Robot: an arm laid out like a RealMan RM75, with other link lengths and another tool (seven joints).
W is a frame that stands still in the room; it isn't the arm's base.
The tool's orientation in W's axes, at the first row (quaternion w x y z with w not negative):
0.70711, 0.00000, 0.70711, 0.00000
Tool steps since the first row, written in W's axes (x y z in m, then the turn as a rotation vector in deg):
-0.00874, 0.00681, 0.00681, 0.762, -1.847, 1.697
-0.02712, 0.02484, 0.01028, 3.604, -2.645, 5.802
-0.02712, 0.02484, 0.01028, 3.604, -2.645, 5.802
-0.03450, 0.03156, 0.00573, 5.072, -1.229, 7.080
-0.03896, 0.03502, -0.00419, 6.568, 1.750, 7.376
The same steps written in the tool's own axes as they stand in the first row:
-0.00681, 0.00681, -0.00874, -1.697, -1.847, 0.762
-0.01028, 0.02484, -0.02712, -5.802, -2.645, 3.604
-0.01028, 0.02484, -0.02712, -5.802, -2.645, 3.604
-0.00573, 0.03156, -0.03450, -7.080, -1.229, 5.072
0.00419, 0.03502, -0.03896, -7.376, 1.750, 6.568

